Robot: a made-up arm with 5 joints.
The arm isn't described. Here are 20 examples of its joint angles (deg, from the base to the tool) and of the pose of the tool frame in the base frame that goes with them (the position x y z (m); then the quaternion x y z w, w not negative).
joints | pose
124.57 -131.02 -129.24 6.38 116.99 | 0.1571 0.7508 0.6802 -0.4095 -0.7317 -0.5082 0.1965
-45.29 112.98 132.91 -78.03 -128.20 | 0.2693 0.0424 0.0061 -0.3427 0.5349 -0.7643 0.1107
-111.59 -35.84 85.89 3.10 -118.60 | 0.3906 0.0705 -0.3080 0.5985 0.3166 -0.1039 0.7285
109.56 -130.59 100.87 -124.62 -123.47 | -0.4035 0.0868 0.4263 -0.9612 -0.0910 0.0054 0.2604
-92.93 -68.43 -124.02 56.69 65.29 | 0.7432 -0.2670 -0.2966 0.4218 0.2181 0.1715 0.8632
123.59 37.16 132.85 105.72 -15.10 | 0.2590 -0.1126 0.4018 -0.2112 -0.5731 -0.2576 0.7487
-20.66 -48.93 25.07 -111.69 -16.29 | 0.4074 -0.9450 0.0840 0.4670 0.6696 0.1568 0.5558
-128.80 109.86 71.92 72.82 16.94 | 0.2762 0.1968 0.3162 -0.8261 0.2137 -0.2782 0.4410
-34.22 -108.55 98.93 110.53 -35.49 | -0.0219 -0.4467 -0.1799 0.1775 0.1642 0.9251 0.2928
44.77 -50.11 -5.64 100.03 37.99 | 0.0876 -0.3942 0.8952 -0.3874 -0.6672 0.2711 0.5755
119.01 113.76 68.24 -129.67 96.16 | 0.4872 -0.3398 0.1458 0.4412 -0.3614 0.7536 0.3267
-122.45 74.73 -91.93 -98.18 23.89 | -0.1908 -0.4875 0.3305 0.4613 0.2039 -0.0016 0.8635
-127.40 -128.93 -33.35 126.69 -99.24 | 0.0328 0.4726 -0.6843 -0.7018 0.3547 -0.1225 0.6056
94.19 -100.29 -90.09 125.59 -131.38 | 0.4451 -0.0061 1.3013 0.3692 0.1958 -0.0980 0.9032
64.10 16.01 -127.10 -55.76 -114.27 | 0.2413 -0.2575 0.1230 0.4597 -0.2395 0.2851 0.8062
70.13 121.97 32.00 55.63 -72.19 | -0.1066 0.2126 0.3461 -0.3319 -0.0166 0.6809 0.6526
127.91 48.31 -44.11 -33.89 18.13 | 0.2489 0.3799 -0.2672 -0.9505 0.2805 -0.0184 0.1325
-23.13 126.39 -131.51 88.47 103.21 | -0.7084 -0.2091 0.3608 0.4058 0.1918 -0.8789 0.1616
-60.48 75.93 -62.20 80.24 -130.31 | 0.0224 0.2020 0.5369 -0.1553 -0.5985 -0.7375 0.2714
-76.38 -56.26 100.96 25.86 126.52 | 0.5516 0.2399 -0.4733 -0.3380 0.6232 0.1993 0.6765
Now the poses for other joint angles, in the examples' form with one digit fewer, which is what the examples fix.
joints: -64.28 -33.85 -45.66 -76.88 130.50
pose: 0.181 -0.589 0.130 0.631 0.292 -0.717 0.043
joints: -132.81 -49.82 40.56 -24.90 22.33
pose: -0.010 0.533 -0.592 -0.926 -0.285 0.148 0.197
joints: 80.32 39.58 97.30 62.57 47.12
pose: 0.410 -0.500 0.313 0.500 -0.204 0.017 0.841
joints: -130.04 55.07 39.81 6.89 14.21
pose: 0.649 0.092 -0.164 -0.902 0.295 -0.311 0.053
